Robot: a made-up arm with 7 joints.
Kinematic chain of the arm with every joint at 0, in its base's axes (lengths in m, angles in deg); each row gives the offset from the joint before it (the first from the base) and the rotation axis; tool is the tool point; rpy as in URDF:
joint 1: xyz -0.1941 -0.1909 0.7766 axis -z
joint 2: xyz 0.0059 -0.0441 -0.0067 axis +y
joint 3: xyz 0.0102 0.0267 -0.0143 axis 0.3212 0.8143 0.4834
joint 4: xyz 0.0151 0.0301 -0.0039 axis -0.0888 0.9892 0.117
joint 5: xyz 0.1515 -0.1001 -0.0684 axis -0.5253 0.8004 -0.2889
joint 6: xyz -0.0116 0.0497 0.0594 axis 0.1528 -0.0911 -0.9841
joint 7: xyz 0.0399 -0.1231 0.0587 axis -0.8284 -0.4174 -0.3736
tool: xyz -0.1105 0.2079 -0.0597 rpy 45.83 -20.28 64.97
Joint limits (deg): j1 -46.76..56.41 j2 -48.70..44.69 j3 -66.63..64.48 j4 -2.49..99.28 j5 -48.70..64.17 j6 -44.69..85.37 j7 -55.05..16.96
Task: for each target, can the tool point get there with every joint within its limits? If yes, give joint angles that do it. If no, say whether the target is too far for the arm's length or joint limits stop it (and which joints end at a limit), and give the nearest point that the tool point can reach.
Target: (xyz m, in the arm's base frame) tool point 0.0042 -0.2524 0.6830
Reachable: yes | joints 33.58 10.30 -24.06 57.43 3.54 61.64 -22.44
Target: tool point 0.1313 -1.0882 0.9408
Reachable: no: too far | nearest point -0.0304 -0.5438 0.8401 | short by 0.577 m
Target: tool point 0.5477 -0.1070 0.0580
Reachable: no: too far | nearest point 0.0911 -0.1586 0.4997 | short by 0.637 m
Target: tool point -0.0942 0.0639 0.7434
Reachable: yes | joints -26.44 -13.37 42.47 20.28 49.42 -8.65 -41.79
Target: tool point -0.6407 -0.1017 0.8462
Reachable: no: joint limits stop it (at a limit: joint 2, joint 3, joint 5, joint 6, joint 7) | nearest point -0.5409 -0.1216 0.8238 | short by 0.104 m
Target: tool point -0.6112 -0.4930 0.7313
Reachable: no: joint limits stop it (at a limit: joint 1, joint 3, joint 4, joint 5, joint 6) | nearest point -0.4840 -0.3715 0.7445 | short by 0.176 m
